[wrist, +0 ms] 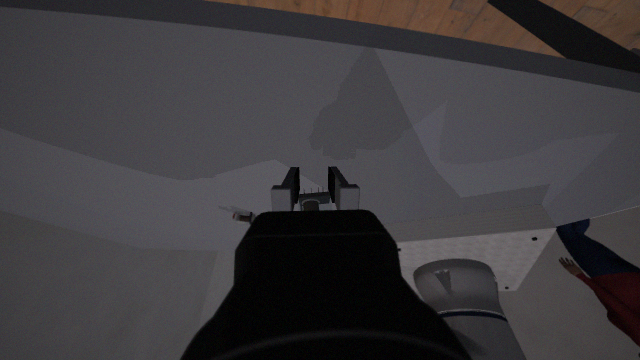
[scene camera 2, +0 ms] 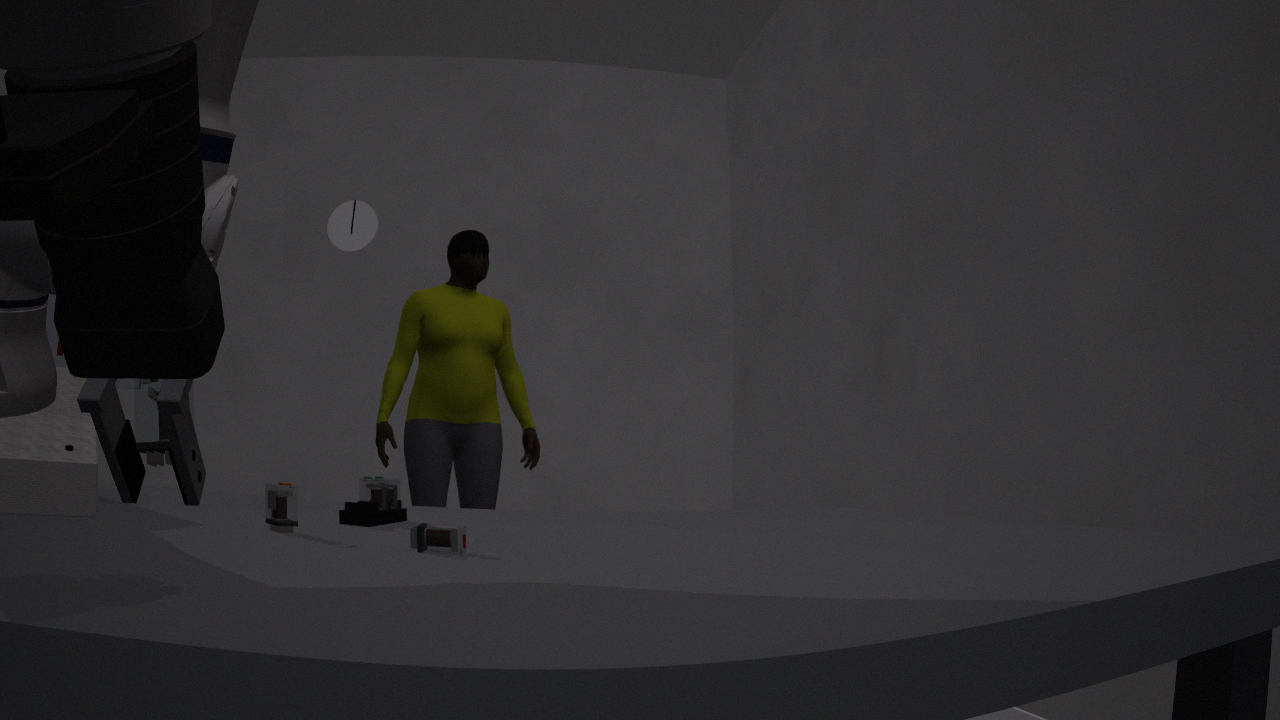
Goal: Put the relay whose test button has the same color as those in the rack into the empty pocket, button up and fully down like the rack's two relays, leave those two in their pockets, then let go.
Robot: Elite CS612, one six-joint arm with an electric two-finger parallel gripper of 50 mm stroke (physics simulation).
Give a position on a black rack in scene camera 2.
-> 364,513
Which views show the orange-button relay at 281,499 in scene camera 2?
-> Scene camera 2 only.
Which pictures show my gripper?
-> The wrist view and scene camera 2: all of them.
